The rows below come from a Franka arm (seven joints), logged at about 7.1 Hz.
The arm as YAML. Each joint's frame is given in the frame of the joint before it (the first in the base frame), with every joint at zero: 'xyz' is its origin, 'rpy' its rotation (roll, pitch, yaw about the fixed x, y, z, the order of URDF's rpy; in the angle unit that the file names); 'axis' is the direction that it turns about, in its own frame. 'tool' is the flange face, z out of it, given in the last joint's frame.
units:
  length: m
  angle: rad
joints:
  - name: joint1
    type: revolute
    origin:
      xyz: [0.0, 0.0, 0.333]
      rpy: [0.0, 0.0, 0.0]
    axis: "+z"
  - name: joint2
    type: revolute
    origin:
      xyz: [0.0, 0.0, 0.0]
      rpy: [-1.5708, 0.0, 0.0]
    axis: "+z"
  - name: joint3
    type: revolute
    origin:
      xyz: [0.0, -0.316, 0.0]
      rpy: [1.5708, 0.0, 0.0]
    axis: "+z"
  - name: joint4
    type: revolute
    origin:
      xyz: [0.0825, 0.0, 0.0]
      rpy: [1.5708, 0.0, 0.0]
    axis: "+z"
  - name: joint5
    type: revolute
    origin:
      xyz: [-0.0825, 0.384, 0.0]
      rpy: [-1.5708, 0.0, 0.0]
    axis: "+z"
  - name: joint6
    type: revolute
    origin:
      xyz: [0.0, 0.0, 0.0]
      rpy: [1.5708, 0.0, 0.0]
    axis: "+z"
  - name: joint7
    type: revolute
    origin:
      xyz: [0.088, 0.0, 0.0]
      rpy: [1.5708, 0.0, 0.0]
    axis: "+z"
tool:
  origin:
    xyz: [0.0, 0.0, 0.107]
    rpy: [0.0, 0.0, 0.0]
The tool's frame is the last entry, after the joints.
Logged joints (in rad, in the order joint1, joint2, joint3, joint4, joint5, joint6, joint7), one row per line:
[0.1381, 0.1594, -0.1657, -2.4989, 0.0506, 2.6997, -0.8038]
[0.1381, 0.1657, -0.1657, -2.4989, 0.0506, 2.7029, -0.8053]
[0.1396, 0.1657, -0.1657, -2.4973, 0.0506, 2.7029, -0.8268]
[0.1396, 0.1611, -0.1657, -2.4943, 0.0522, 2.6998, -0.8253]
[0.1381, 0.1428, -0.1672, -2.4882, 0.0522, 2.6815, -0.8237]
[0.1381, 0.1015, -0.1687, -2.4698, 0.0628, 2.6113, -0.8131]
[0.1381, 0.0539, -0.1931, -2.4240, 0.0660, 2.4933, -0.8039]
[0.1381, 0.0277, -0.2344, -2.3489, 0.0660, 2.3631, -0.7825]
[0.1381, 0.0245, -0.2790, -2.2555, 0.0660, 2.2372, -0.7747]
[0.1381, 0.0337, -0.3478, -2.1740, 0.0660, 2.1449, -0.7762]
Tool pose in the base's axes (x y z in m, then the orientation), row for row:
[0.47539, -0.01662, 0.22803, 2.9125, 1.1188, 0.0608]
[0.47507, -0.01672, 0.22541, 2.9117, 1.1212, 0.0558]
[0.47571, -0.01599, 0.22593, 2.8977, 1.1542, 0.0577]
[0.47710, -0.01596, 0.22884, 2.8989, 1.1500, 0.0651]
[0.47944, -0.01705, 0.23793, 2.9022, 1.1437, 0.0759]
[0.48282, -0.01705, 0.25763, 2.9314, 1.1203, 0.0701]
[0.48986, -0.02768, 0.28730, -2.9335, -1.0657, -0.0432]
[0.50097, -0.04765, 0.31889, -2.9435, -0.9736, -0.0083]
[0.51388, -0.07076, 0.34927, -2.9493, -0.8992, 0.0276]
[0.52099, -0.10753, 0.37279, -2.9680, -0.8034, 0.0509]
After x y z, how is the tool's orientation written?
As a rotation vector, in radians.
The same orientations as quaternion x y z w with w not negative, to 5 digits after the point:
[0.93327, 0.35850, 0.01948, 0.01050]
[0.93300, 0.35927, 0.01788, 0.01049]
[0.92880, 0.36996, 0.01849, 0.01097]
[0.92927, 0.36864, 0.02087, 0.01112]
[0.93004, 0.36651, 0.02432, 0.01062]
[0.93387, 0.35690, 0.02233, 0.00131]
[-0.93976, -0.34140, -0.01384, 0.01011]
[-0.94921, -0.31396, -0.00268, 0.02062]
[-0.95609, -0.29150, 0.00895, 0.02906]
[-0.96460, -0.26110, 0.01654, 0.03317]

